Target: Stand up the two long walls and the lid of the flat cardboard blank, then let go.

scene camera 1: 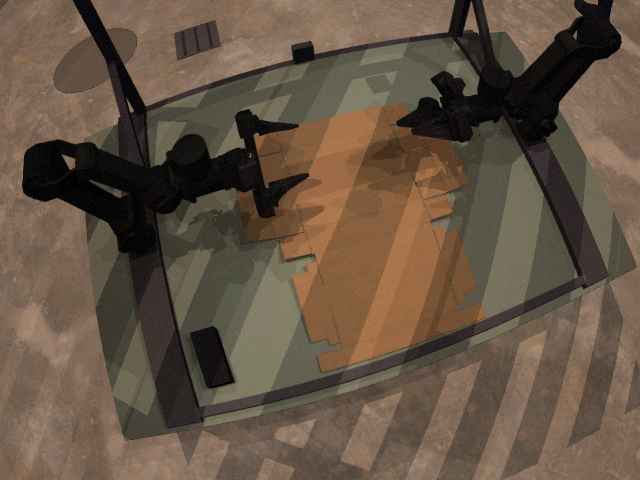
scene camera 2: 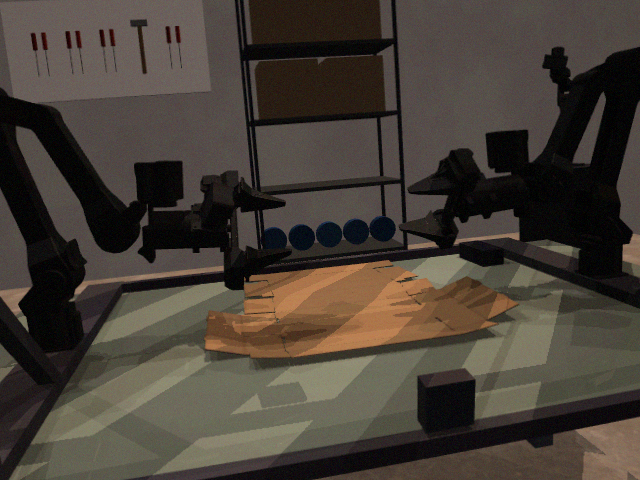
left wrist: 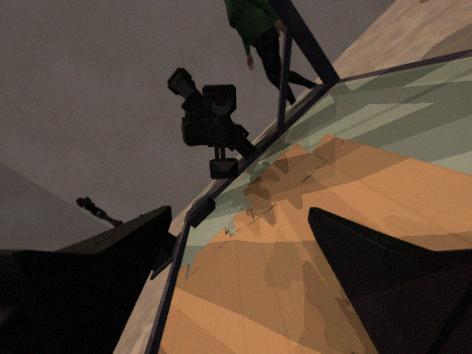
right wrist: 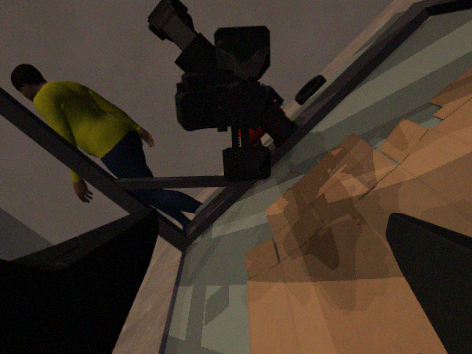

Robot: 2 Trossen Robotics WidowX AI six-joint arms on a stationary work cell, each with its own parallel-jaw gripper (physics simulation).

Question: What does the left gripper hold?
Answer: Nothing.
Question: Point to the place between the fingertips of the left gripper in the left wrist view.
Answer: At 241, 213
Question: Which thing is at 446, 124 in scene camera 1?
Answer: The left gripper.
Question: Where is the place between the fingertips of the left gripper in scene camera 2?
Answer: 288, 226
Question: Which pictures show the right gripper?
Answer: Scene camera 1, scene camera 2, the left wrist view and the right wrist view: all of them.
